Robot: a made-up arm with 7 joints. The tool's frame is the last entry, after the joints. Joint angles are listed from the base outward. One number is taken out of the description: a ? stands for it. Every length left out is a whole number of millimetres.
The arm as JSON. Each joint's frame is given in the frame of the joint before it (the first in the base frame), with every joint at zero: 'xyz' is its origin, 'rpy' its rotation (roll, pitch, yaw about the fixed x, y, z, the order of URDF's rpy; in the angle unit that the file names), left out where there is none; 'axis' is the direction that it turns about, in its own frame. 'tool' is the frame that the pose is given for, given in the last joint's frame.
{
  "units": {
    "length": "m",
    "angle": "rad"
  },
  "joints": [
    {
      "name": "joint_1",
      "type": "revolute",
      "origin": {
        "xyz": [
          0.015,
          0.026,
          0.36
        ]
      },
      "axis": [
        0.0,
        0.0,
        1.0
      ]
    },
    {
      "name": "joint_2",
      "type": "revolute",
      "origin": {
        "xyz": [
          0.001,
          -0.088,
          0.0
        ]
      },
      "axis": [
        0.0,
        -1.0,
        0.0
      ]
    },
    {
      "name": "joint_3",
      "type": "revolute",
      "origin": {
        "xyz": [
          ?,
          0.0,
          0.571
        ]
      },
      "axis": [
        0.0,
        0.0,
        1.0
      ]
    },
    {
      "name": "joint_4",
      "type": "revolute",
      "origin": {
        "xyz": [
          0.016,
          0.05,
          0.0
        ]
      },
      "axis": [
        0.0,
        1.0,
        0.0
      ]
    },
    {
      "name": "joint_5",
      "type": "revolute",
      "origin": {
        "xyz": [
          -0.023,
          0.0,
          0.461
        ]
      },
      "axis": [
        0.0,
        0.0,
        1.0
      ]
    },
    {
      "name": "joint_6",
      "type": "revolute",
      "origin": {
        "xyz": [
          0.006,
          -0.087,
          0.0
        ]
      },
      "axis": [
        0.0,
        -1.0,
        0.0
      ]
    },
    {
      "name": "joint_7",
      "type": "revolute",
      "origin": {
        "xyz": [
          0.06,
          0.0,
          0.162
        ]
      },
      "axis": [
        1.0,
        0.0,
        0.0
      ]
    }
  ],
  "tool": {
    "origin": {
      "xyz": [
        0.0,
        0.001,
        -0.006
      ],
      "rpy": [
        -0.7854,
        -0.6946,
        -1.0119
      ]
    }
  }
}
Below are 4 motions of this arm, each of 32 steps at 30 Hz.
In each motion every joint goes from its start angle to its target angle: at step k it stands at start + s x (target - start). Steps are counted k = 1, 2, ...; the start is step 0. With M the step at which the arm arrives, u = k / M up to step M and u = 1 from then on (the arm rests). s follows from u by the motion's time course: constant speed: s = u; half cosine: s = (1 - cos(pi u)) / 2; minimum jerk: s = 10 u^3 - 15 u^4 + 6 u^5.
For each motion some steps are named. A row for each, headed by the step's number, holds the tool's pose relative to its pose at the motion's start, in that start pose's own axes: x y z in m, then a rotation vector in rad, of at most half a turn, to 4 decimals.
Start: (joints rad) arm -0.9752 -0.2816 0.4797 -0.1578 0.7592 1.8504 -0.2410
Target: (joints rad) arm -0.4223 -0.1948 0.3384 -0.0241 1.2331 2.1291 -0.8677
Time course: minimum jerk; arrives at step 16
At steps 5, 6, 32:
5: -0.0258 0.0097 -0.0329 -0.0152 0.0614 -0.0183
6: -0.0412 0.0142 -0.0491 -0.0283 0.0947 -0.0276
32: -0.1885 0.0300 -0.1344 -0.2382 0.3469 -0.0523

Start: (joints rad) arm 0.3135 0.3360 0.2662 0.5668 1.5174 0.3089 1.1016
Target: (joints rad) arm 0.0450 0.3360 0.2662 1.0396 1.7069 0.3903 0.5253
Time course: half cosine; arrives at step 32
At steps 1, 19, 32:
1: 0.0007 -0.0003 0.0001 0.0003 -0.0003 -0.0006
19: 0.1700 -0.1117 -0.0211 0.0933 -0.0731 -0.1650
32: 0.2458 -0.1865 -0.0625 0.1562 -0.1156 -0.2760

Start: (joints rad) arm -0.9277 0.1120 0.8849 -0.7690 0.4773 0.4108 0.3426
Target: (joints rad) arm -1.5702 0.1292 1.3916 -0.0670 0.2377 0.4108 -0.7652
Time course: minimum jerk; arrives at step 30
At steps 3, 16, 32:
3: 0.0014 0.0039 -0.0003 -0.0099 -0.0047 -0.0022
16: 0.0705 0.2541 -0.0756 -0.6518 -0.3710 -0.0154
32: 0.0943 0.4303 -0.2096 -1.1065 -0.7378 0.1655

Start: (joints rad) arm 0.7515 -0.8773 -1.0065 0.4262 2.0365 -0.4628 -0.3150
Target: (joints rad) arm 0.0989 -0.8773 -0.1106 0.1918 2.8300 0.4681 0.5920
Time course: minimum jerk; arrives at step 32
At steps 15, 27, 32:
15: -0.1098 -0.1431 -0.0708 0.7936 -0.0875 -0.0467
27: -0.3319 -0.2762 -0.1929 1.6733 -0.4176 0.3761
32: -0.3460 -0.2810 -0.1995 1.7104 -0.4449 0.4180

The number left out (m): -0.02
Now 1 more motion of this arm.
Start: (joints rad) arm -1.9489 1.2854 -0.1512 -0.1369 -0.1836 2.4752 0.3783
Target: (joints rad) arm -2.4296 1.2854 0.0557 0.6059 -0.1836 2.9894 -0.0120
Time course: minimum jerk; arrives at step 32
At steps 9, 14, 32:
9: -0.0655 0.0122 0.0084 0.0119 -0.0003 0.0381
14: -0.1839 0.0172 0.0324 0.0356 -0.0026 0.1082
32: -0.4644 -0.0703 0.1297 0.1091 -0.0219 0.2983

